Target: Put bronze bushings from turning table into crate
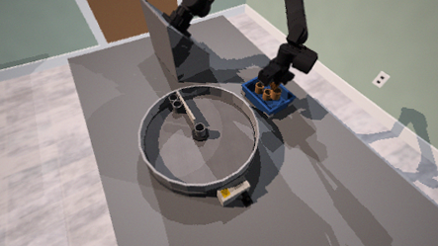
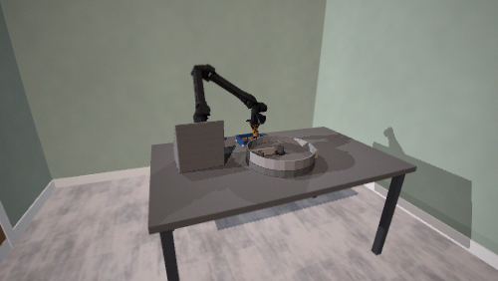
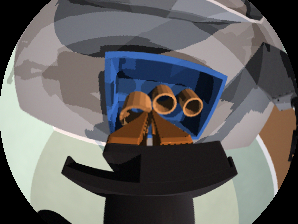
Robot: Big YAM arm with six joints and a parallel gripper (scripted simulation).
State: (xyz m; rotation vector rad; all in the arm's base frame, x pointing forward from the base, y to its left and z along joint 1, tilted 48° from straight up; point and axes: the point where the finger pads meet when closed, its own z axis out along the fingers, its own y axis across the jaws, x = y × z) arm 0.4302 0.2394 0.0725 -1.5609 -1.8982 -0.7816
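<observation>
Now: hand 6 cm above the blue crate and 3 cm past it. Also, from my hand: round turning table: 36 cm to the right, 3 cm below, 1 cm ahead.
</observation>
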